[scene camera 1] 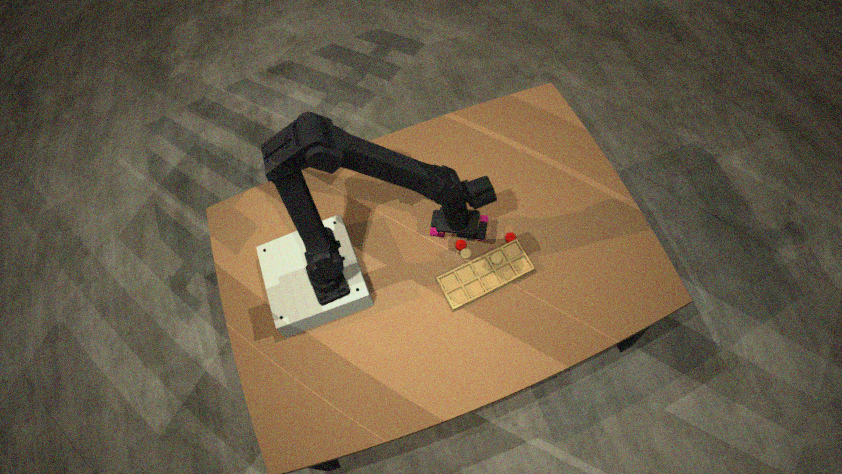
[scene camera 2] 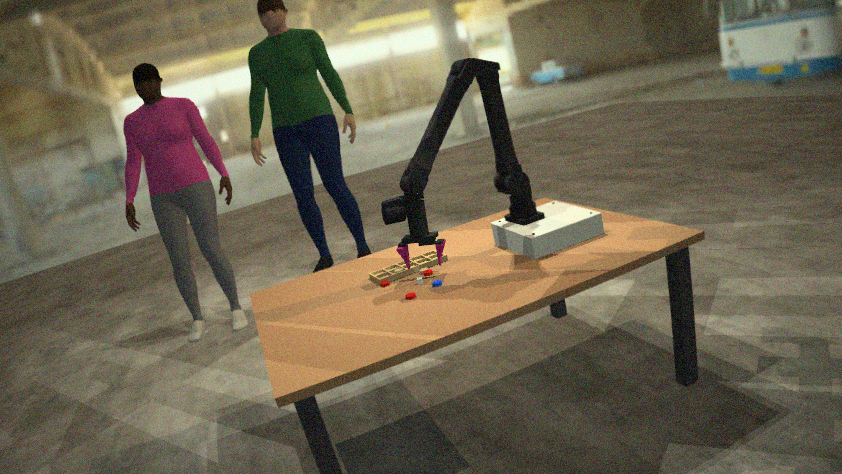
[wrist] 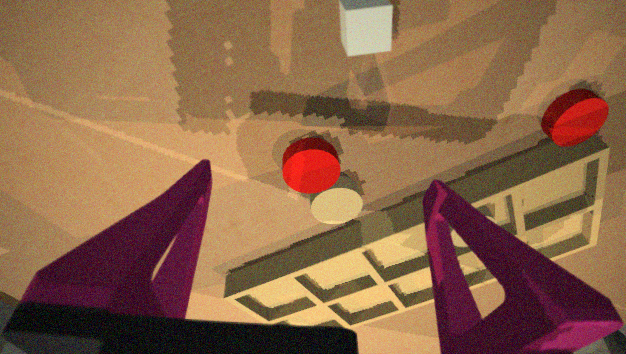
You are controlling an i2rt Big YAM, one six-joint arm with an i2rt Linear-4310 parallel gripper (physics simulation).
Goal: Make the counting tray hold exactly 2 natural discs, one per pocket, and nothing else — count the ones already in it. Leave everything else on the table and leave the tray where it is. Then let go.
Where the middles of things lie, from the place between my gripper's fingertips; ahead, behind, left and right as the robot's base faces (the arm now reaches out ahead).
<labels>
Right now my hand is 40 mm short of the white cube (wrist: 360,34), 40 mm to the right of it and 20 mm above it. Round my hand: counting tray (scene camera 1: 478,278): 10 mm ahead, 120 mm to the right, 20 mm below.
</labels>
